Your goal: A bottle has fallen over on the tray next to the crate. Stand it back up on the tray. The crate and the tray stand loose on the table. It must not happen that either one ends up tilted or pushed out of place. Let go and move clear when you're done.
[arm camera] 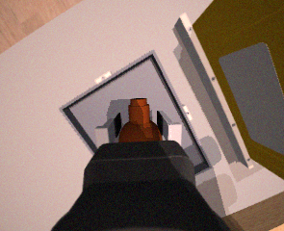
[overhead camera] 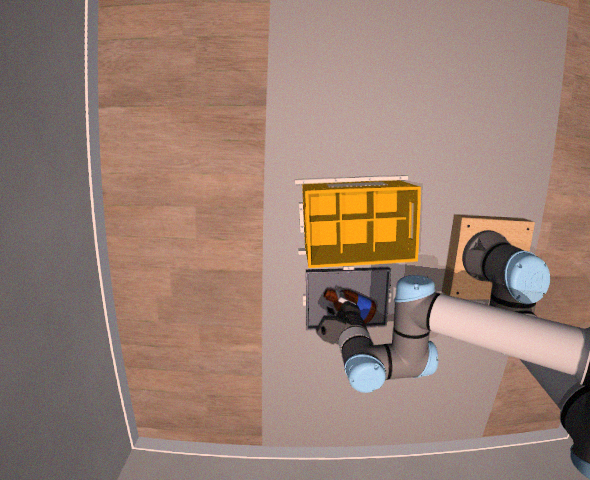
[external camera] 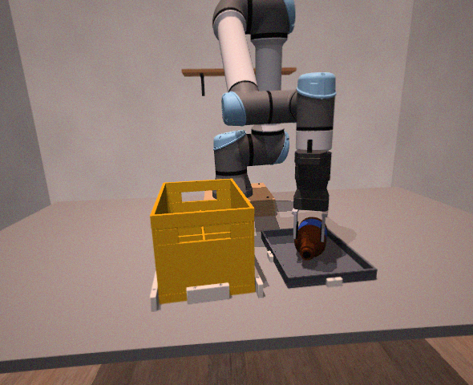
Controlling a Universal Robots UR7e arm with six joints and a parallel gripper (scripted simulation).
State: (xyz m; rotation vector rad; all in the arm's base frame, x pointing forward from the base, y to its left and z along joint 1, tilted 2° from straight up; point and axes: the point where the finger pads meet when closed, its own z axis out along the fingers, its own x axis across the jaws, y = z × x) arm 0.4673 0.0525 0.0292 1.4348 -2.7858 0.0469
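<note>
Now: the brown bottle 40 mm below my hand, 40 mm behind it and 30 mm to the left of it. From my hand the other things lie so: yellow crate 220 mm to the right, 90 mm behind; then dark grey tray 70 mm below, 40 mm behind, 30 mm to the left.
</note>
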